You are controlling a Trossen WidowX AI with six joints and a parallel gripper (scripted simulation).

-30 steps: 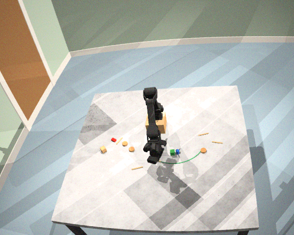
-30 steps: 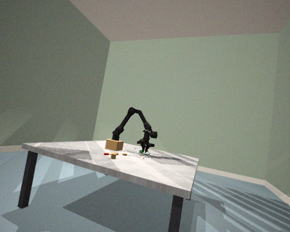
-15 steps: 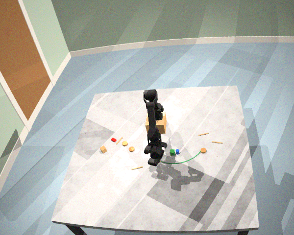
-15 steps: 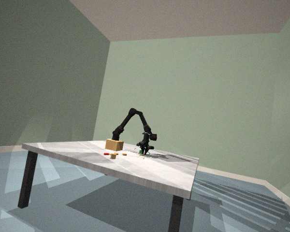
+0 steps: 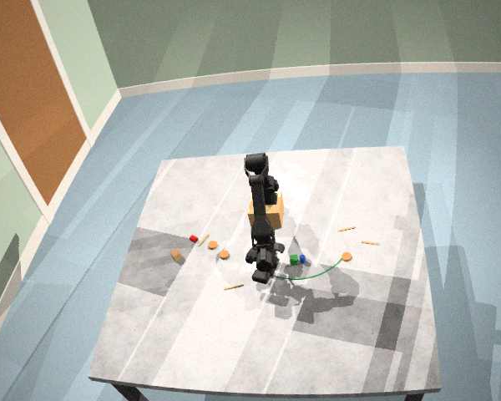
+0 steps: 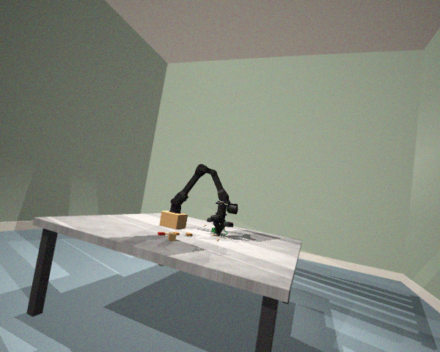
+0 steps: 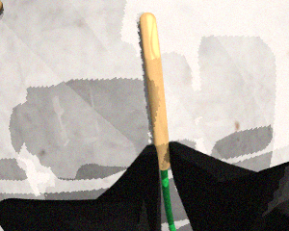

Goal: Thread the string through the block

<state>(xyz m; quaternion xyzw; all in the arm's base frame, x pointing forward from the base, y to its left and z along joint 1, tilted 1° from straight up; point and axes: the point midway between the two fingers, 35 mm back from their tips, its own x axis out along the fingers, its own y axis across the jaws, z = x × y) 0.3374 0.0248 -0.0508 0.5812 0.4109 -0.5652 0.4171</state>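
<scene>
Now: gripper tip 90 mm to the right of the green cube, 60 mm past it and 10 mm below it. Round my gripper tip: blue cylinder (120 mm to the left, 70 mm behind, 10 mm above); round wooden button (300 mm to the left, 80 mm behind); thin wooden stick (10 mm to the right).
</scene>
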